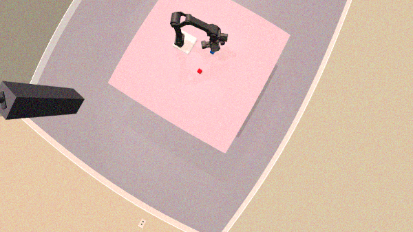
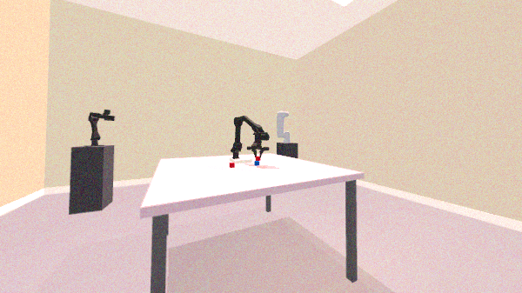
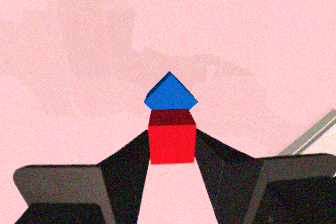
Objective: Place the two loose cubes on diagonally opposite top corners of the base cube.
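My gripper tip is 10 mm short of the blue cube, 10 mm to the left of it and 40 mm above it.
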